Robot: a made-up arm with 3 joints. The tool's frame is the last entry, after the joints. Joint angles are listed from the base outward. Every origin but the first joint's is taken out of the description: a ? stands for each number. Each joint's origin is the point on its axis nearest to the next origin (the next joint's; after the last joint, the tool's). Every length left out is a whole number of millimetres.
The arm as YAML. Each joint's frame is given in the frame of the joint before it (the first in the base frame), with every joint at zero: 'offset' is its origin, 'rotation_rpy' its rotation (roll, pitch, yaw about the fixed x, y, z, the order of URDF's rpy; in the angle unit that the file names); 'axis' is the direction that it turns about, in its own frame. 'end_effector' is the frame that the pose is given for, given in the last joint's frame.
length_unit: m
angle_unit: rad
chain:
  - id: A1
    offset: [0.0, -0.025, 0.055]
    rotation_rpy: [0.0, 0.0, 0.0]
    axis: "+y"
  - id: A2
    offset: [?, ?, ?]
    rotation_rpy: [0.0, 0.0, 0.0]
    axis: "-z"
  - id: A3
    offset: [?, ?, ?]
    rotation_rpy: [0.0, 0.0, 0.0]
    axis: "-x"
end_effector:
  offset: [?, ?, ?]
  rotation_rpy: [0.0, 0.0, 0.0]
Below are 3 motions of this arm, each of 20 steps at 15 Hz.
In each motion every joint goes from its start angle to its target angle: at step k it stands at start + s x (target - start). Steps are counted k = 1, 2, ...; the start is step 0. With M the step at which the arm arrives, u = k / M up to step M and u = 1 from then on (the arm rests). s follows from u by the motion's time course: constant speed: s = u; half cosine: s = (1 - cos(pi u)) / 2; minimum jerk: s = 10 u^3 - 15 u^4 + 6 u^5.
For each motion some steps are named. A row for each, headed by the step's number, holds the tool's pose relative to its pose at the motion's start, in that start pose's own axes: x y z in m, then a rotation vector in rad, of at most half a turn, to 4 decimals.
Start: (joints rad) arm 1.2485 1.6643 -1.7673
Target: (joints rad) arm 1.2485 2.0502 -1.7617
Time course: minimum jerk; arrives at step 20
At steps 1, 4, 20:
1: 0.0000 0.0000 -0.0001 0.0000 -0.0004 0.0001
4: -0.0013 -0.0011 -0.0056 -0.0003 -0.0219 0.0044
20: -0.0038 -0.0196 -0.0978 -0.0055 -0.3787 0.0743

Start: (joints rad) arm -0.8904 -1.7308 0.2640
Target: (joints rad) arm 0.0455 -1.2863 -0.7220
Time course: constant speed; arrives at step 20
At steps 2, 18, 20:
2: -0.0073 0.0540 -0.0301 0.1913 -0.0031 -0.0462
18: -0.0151 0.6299 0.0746 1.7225 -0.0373 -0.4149
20: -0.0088 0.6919 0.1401 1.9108 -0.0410 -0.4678

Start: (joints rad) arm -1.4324 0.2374 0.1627
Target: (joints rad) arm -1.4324 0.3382 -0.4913
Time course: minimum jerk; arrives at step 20
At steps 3, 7, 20:
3: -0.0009 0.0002 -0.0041 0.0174 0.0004 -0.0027
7: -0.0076 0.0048 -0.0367 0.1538 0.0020 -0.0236
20: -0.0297 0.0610 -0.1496 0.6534 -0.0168 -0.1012

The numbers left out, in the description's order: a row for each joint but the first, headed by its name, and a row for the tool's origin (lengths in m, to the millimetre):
A2: -0.108 0.0 -0.492
A3: -0.257 -0.08 0.0
tool: 0.0 -0.244 0.027

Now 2 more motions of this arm.
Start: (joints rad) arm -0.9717 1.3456 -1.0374
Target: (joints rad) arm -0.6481 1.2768 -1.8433
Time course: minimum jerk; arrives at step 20
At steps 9, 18, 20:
9: -0.0162 -0.0031 0.0285 0.1999 0.0374 -0.0190
18: -0.0457 0.0291 0.0716 0.4881 0.0785 -0.0729
20: -0.0462 0.0299 0.0723 0.4923 0.0789 -0.0740

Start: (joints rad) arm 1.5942 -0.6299 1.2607
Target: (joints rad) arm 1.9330 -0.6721 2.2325
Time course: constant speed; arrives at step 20
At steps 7, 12, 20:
7: -0.0215 -0.0071 0.1025 -0.2693 -0.0013 0.0967
12: -0.0380 -0.0049 0.1712 -0.4599 -0.0224 0.1645
20: -0.0717 0.0076 0.2692 -0.7604 -0.0903 0.2640

